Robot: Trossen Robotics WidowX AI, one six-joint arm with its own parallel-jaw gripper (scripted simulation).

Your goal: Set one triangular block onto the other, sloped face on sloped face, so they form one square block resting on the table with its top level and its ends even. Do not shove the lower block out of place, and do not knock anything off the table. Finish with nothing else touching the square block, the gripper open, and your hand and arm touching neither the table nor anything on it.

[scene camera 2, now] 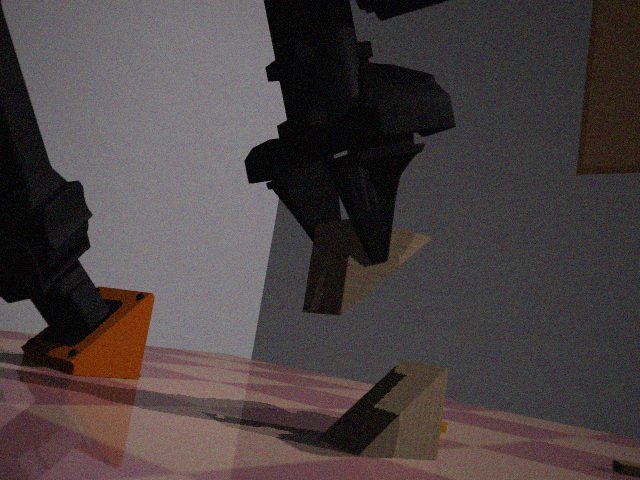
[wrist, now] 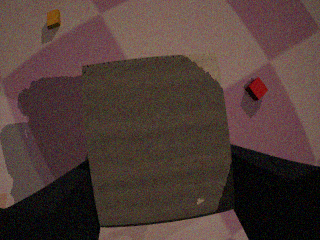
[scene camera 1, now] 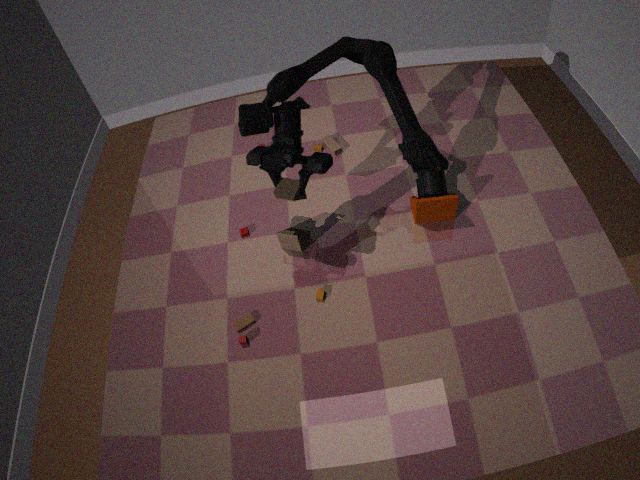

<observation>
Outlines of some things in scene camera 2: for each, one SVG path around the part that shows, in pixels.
The gripper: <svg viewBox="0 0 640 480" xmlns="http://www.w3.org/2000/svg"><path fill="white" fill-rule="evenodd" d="M294 32L275 42L273 45L275 60L265 67L268 82L280 81L287 121L277 125L278 139L269 139L253 147L244 160L248 182L253 184L270 181L266 183L268 189L272 189L312 242L316 225L341 220L340 197L372 264L384 263L388 260L395 201L401 174L414 156L422 152L425 143L415 144L413 133L418 133L423 137L456 127L451 97L435 82L435 77L430 73L392 64L369 62L368 59L373 56L371 42L357 42L355 29L351 26L324 25ZM347 150L347 155L334 159L335 154Z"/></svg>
A triangular block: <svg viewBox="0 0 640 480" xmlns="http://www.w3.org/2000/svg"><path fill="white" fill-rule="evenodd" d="M432 237L392 227L388 260L384 263L372 264L360 243L350 219L316 225L303 312L342 316L429 242Z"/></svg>
</observation>
